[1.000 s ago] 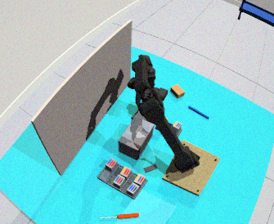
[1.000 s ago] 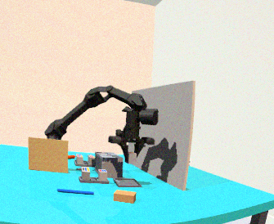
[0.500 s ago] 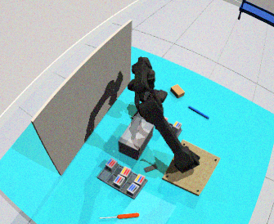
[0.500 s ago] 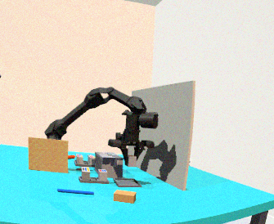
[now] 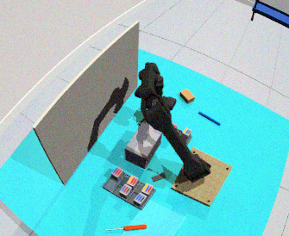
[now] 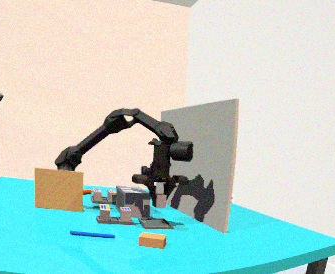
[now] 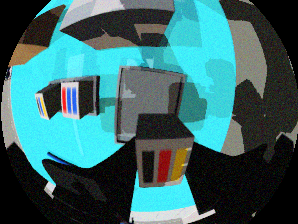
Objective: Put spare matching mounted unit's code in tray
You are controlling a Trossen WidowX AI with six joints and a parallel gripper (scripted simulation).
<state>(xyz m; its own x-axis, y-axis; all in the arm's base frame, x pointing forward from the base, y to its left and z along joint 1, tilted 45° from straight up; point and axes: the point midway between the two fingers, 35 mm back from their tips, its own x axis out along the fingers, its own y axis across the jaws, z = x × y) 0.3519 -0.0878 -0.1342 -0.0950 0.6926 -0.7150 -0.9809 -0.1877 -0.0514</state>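
My gripper tip is now 8 cm above the dark tray and 1 cm past it. Also, from my gripper tip: grey mounted unit (19 cm to the left, 7 cm behind, 3 cm below); beige panel (21 cm to the left, 15 cm ahead, 15 cm above); spare (2 cm above).
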